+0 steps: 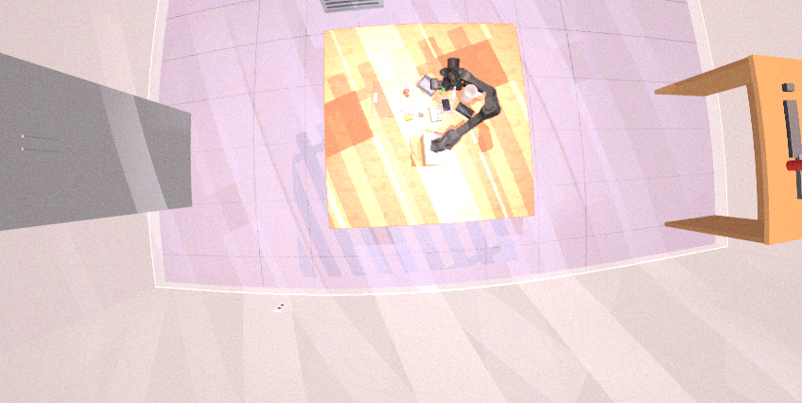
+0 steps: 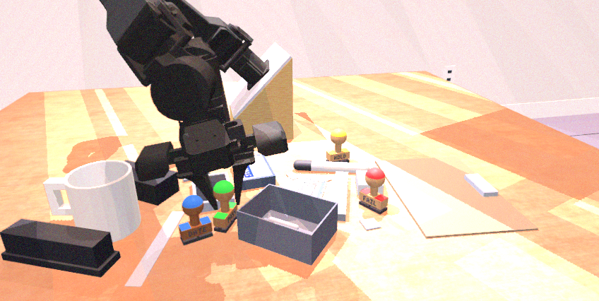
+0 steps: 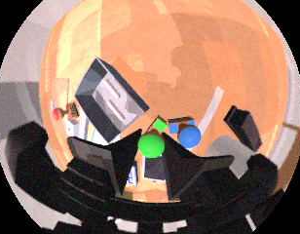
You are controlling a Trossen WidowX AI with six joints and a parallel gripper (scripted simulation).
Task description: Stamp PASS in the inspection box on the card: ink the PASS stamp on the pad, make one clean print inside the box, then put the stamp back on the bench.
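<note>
Right now my gripper tip is 20 mm short of the blue date stamp, 40 mm to the left of it and 20 mm above it. The rest, counted from my gripper tip: grey box (20 mm ahead, 80 mm to the left, 20 mm below); green-knobbed pass stamp (10 mm below); ink pad (90 mm behind, 30 mm to the right, 30 mm below).
</note>
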